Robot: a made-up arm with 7 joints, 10 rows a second.
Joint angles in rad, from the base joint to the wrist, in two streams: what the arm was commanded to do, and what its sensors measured. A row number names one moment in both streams.
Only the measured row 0 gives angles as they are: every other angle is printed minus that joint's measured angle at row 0.
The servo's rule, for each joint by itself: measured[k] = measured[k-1] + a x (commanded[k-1-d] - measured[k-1]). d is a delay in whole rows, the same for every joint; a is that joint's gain. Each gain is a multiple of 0.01, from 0.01 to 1. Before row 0 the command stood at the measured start. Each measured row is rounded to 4 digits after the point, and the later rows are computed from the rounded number. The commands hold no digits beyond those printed.
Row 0, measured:
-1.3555 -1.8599 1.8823 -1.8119 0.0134 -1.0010 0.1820
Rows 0 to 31, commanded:
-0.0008 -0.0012 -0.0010 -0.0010 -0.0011 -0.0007 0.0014
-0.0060 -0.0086 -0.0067 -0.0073 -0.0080 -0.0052 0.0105
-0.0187 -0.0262 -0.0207 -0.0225 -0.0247 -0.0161 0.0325
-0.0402 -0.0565 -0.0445 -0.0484 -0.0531 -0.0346 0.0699
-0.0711 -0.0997 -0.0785 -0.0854 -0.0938 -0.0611 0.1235
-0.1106 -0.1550 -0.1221 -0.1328 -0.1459 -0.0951 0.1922
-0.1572 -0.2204 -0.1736 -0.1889 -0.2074 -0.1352 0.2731
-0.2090 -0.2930 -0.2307 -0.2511 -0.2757 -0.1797 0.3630
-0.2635 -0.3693 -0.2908 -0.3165 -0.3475 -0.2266 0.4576
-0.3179 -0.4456 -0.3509 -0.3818 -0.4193 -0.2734 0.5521
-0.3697 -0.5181 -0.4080 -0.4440 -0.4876 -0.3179 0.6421
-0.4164 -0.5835 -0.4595 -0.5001 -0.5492 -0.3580 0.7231
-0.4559 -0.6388 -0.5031 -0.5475 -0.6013 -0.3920 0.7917
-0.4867 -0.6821 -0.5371 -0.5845 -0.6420 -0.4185 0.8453
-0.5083 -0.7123 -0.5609 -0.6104 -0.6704 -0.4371 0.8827
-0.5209 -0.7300 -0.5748 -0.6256 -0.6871 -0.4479 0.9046
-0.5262 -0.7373 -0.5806 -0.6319 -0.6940 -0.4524 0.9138
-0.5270 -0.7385 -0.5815 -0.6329 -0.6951 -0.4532 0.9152
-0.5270 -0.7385 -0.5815 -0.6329 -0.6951 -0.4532 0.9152
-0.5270 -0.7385 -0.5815 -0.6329 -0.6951 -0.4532 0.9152
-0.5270 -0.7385 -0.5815 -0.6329 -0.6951 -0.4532 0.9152
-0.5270 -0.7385 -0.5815 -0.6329 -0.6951 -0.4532 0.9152
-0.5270 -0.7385 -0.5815 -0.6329 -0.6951 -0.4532 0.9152
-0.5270 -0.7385 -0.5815 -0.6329 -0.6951 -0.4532 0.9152
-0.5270 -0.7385 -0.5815 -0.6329 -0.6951 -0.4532 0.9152
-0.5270 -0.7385 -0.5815 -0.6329 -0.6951 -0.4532 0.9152
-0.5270 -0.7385 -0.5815 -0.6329 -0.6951 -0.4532 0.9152
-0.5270 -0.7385 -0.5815 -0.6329 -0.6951 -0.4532 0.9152
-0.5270 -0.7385 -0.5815 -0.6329 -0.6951 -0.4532 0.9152
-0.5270 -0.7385 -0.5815 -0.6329 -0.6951 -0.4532 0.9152
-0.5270 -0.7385 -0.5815 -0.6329 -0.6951 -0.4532 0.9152
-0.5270 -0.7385 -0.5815 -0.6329 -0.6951 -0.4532 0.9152
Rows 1 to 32, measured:
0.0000 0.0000 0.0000 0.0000 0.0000 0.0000 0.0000
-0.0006 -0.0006 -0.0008 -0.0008 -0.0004 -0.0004 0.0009
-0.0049 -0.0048 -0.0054 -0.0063 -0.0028 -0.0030 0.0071
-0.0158 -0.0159 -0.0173 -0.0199 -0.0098 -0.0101 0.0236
-0.0351 -0.0370 -0.0385 -0.0438 -0.0237 -0.0233 0.0537
-0.0635 -0.0696 -0.0697 -0.0787 -0.0461 -0.0437 0.0991
-0.1007 -0.1140 -0.1106 -0.1241 -0.0780 -0.0715 0.1596
-0.1453 -0.1693 -0.1597 -0.1785 -0.1194 -0.1059 0.2334
-0.1956 -0.2336 -0.2151 -0.2395 -0.1694 -0.1458 0.3176
-0.2492 -0.3042 -0.2741 -0.3042 -0.2264 -0.1894 0.4086
-0.3035 -0.3777 -0.3340 -0.3694 -0.2881 -0.2348 0.5019
-0.3558 -0.4507 -0.3917 -0.4321 -0.3519 -0.2797 0.5930
-0.4037 -0.5198 -0.4446 -0.4892 -0.4150 -0.3220 0.6776
-0.4449 -0.5817 -0.4902 -0.5382 -0.4746 -0.3598 0.7518
-0.4779 -0.6339 -0.5268 -0.5771 -0.5282 -0.3915 0.8126
-0.5019 -0.6747 -0.5534 -0.6051 -0.5737 -0.4161 0.8582
-0.5169 -0.7035 -0.5701 -0.6223 -0.6100 -0.4333 0.8884
-0.5242 -0.7211 -0.5783 -0.6304 -0.6369 -0.4436 0.9049
-0.5264 -0.7301 -0.5808 -0.6325 -0.6555 -0.4488 0.9116
-0.5269 -0.7345 -0.5813 -0.6328 -0.6682 -0.4512 0.9139
-0.5270 -0.7366 -0.5815 -0.6329 -0.6768 -0.4523 0.9147
-0.5270 -0.7376 -0.5815 -0.6329 -0.6827 -0.4528 0.9150
-0.5270 -0.7381 -0.5815 -0.6329 -0.6867 -0.4530 0.9151
-0.5270 -0.7383 -0.5815 -0.6329 -0.6894 -0.4531 0.9152
-0.5270 -0.7384 -0.5815 -0.6329 -0.6912 -0.4532 0.9152
-0.5270 -0.7385 -0.5815 -0.6329 -0.6924 -0.4532 0.9152
-0.5270 -0.7385 -0.5815 -0.6329 -0.6933 -0.4532 0.9152
-0.5270 -0.7385 -0.5815 -0.6329 -0.6939 -0.4532 0.9152
-0.5270 -0.7385 -0.5815 -0.6329 -0.6943 -0.4532 0.9152
-0.5270 -0.7385 -0.5815 -0.6329 -0.6946 -0.4532 0.9152
-0.5270 -0.7385 -0.5815 -0.6329 -0.6948 -0.4532 0.9152
-0.5270 -0.7385 -0.5815 -0.6329 -0.6949 -0.4532 0.9152
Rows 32 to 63, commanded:
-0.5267 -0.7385 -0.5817 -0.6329 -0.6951 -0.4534 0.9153
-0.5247 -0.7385 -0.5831 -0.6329 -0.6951 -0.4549 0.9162
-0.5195 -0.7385 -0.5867 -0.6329 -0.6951 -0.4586 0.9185
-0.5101 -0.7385 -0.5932 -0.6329 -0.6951 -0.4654 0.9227
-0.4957 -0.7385 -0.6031 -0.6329 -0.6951 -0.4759 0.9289
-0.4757 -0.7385 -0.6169 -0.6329 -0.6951 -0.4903 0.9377
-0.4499 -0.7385 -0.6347 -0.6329 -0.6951 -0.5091 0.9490
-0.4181 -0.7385 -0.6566 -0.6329 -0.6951 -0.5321 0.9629
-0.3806 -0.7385 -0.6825 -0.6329 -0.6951 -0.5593 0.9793
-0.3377 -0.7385 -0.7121 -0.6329 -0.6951 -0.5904 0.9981
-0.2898 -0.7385 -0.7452 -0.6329 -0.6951 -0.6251 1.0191
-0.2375 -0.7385 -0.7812 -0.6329 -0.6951 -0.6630 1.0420
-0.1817 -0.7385 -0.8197 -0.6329 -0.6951 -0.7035 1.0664
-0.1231 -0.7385 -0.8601 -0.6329 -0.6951 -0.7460 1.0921
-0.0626 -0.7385 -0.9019 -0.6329 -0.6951 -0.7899 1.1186
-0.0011 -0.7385 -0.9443 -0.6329 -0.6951 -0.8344 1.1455
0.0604 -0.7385 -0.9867 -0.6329 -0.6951 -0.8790 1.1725
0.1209 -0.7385 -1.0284 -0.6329 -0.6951 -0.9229 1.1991
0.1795 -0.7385 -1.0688 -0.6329 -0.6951 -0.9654 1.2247
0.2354 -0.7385 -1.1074 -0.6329 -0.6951 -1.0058 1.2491
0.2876 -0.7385 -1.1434 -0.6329 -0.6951 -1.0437 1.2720
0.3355 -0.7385 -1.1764 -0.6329 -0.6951 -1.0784 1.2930
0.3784 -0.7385 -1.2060 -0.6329 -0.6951 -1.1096 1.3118
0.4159 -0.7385 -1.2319 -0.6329 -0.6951 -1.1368 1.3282
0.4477 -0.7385 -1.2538 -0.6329 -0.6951 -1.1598 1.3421
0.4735 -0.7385 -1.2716 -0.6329 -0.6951 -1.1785 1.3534
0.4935 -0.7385 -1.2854 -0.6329 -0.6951 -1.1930 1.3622
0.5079 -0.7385 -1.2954 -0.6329 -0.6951 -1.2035 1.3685
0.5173 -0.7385 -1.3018 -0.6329 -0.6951 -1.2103 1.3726
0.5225 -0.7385 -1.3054 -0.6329 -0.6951 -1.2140 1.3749
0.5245 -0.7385 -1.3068 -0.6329 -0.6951 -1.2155 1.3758
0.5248 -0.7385 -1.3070 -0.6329 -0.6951 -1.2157 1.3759
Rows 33 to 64, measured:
-0.5270 -0.7385 -0.5815 -0.6329 -0.6950 -0.4532 0.9152
-0.5268 -0.7385 -0.5817 -0.6329 -0.6950 -0.4533 0.9153
-0.5251 -0.7385 -0.5828 -0.6329 -0.6950 -0.4542 0.9159
-0.5207 -0.7385 -0.5858 -0.6329 -0.6950 -0.4566 0.9176
-0.5123 -0.7385 -0.5916 -0.6329 -0.6950 -0.4614 0.9209
-0.4992 -0.7385 -0.6006 -0.6329 -0.6950 -0.4692 0.9261
-0.4806 -0.7385 -0.6133 -0.6329 -0.6950 -0.4806 0.9336
-0.4563 -0.7385 -0.6300 -0.6329 -0.6950 -0.4960 0.9436
-0.4261 -0.7385 -0.6507 -0.6329 -0.6950 -0.5155 0.9561
-0.3902 -0.7385 -0.6755 -0.6329 -0.6950 -0.5392 0.9712
-0.3487 -0.7385 -0.7040 -0.6329 -0.6950 -0.5668 0.9887
-0.3022 -0.7385 -0.7361 -0.6329 -0.6950 -0.5983 1.0085
-0.2511 -0.7385 -0.7713 -0.6329 -0.6950 -0.6332 1.0303
-0.1963 -0.7385 -0.8091 -0.6329 -0.6950 -0.6712 1.0538
-0.1385 -0.7385 -0.8489 -0.6329 -0.6950 -0.7116 1.0787
-0.0785 -0.7385 -0.8902 -0.6329 -0.6950 -0.7539 1.1046
-0.0174 -0.7385 -0.9324 -0.6329 -0.6950 -0.7974 1.1312
0.0441 -0.7385 -0.9748 -0.6329 -0.6950 -0.8415 1.1580
0.1048 -0.7385 -1.0166 -0.6329 -0.6950 -0.8855 1.1847
0.1638 -0.7385 -1.0573 -0.6329 -0.6950 -0.9286 1.2107
0.2204 -0.7385 -1.0964 -0.6329 -0.6950 -0.9703 1.2357
0.2735 -0.7385 -1.1331 -0.6329 -0.6950 -1.0099 1.2593
0.3225 -0.7385 -1.1669 -0.6329 -0.6950 -1.0469 1.2812
0.3667 -0.7385 -1.1974 -0.6329 -0.6950 -1.0808 1.3011
0.4056 -0.7385 -1.2243 -0.6329 -0.6950 -1.1110 1.3187
0.4389 -0.7385 -1.2473 -0.6329 -0.6950 -1.1374 1.3339
0.4662 -0.7385 -1.2663 -0.6329 -0.6950 -1.1596 1.3466
0.4878 -0.7385 -1.2812 -0.6329 -0.6950 -1.1776 1.3567
0.5037 -0.7385 -1.2923 -0.6329 -0.6950 -1.1916 1.3644
0.5144 -0.7385 -1.2997 -0.6329 -0.6950 -1.2017 1.3697
0.5208 -0.7385 -1.3041 -0.6329 -0.6950 -1.2083 1.3731
0.5237 -0.7385 -1.3062 -0.6329 -0.6950 -1.2122 1.3749

